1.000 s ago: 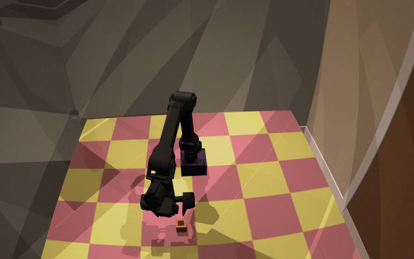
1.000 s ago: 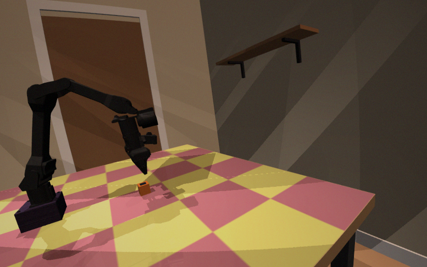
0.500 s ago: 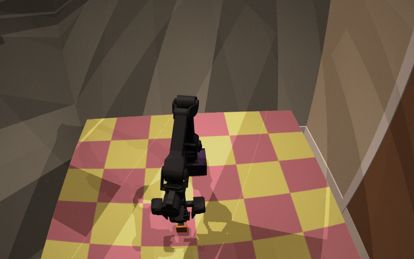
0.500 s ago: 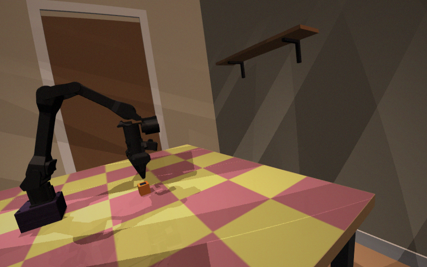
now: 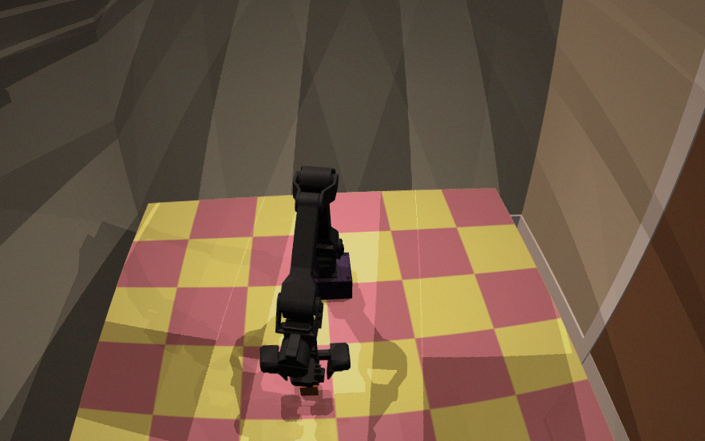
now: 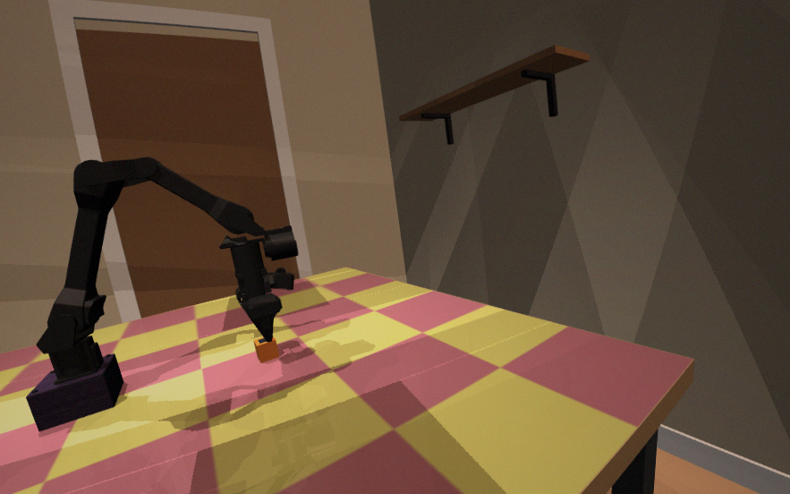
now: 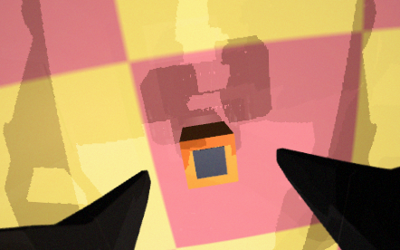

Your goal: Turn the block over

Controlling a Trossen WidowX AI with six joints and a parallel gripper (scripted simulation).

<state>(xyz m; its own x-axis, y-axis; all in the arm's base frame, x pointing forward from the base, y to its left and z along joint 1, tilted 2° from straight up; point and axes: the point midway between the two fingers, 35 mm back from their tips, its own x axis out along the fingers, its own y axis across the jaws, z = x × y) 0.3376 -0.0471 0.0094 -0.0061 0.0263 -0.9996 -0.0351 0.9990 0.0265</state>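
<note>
Now: the orange block 2 cm below my gripper tip.
</note>
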